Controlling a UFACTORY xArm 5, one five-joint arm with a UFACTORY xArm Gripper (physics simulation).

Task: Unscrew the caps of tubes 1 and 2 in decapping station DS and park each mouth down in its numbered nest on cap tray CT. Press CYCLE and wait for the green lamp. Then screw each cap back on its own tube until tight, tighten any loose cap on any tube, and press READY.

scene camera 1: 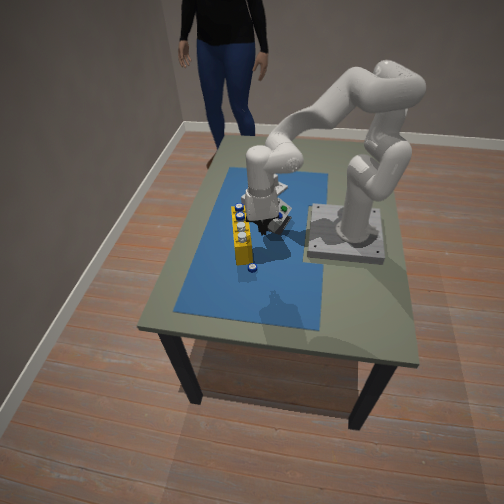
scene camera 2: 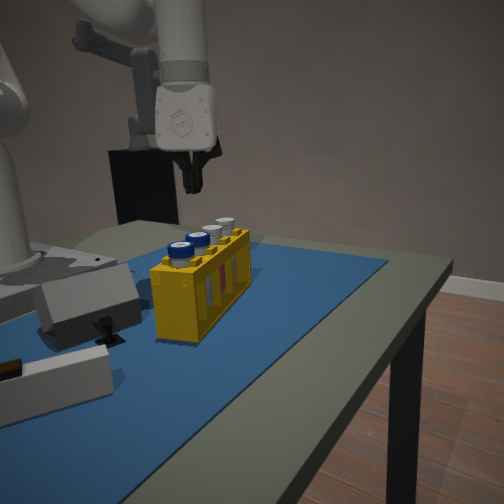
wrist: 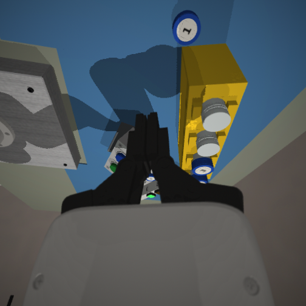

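Note:
My gripper [scene camera 1: 263, 231] [scene camera 2: 193, 190] [wrist: 149, 125] is shut and empty, pointing down above and beside the yellow rack [scene camera 1: 244, 255] [scene camera 2: 175, 305] [wrist: 215, 65]. The rack holds two tubes with blue caps and two bare, threaded tube tops, one of them the nearer top [scene camera 1: 242, 237] [scene camera 2: 224, 225] [wrist: 216, 115]. A loose blue cap marked 1 [scene camera 1: 252, 268] [wrist: 186, 28] lies number up on the mat by the rack's bare-tube end. In the wrist view, a small blue-and-white round thing [wrist: 150, 177] shows between the fingers, partly hidden, near a bright green light [wrist: 151, 195].
A grey box [scene camera 2: 90, 295] stands beside the rack, its blue button [scene camera 1: 280, 216] [wrist: 120, 157] and green button [scene camera 1: 284, 208] [wrist: 114, 167] on the sloping face. A low white unit [scene camera 2: 60, 385] stands beyond it. A person [scene camera 1: 225, 75] stands behind the table.

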